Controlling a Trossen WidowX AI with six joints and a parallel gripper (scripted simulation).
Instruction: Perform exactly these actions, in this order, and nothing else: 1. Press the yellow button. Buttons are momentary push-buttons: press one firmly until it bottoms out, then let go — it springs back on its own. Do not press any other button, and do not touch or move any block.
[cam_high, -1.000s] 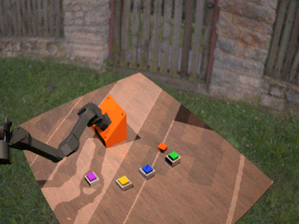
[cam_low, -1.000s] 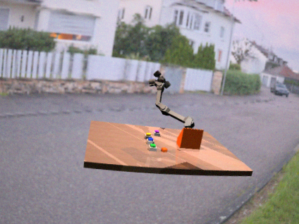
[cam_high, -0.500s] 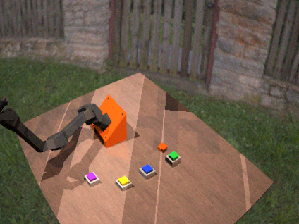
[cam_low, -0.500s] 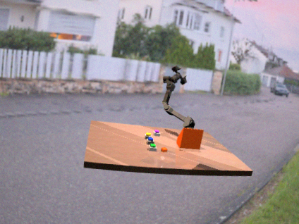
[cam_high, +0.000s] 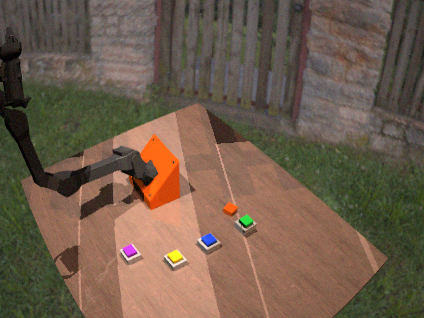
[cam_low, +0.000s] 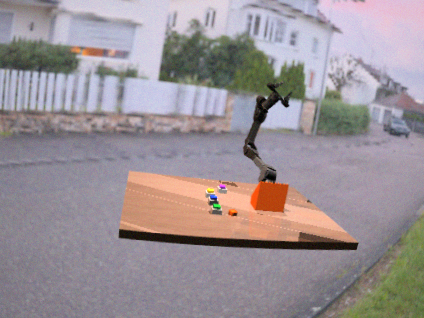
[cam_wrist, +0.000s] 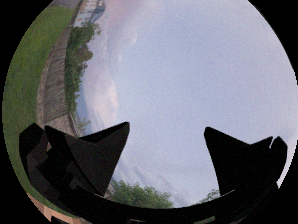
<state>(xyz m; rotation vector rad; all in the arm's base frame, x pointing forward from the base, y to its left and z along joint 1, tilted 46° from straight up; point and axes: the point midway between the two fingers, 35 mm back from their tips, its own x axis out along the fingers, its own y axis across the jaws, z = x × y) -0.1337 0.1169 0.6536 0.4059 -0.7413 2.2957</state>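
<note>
My gripper tip is now 400 mm short of the yellow button, 330 mm to the right of it and 630 mm above it. The rest, counted from my gripper tip: purple button: 330 mm ahead, 210 mm to the left, 630 mm below; small orange block: 290 mm ahead, 570 mm to the left, 650 mm below; blue button: 380 mm ahead, 450 mm to the left, 630 mm below.
</note>
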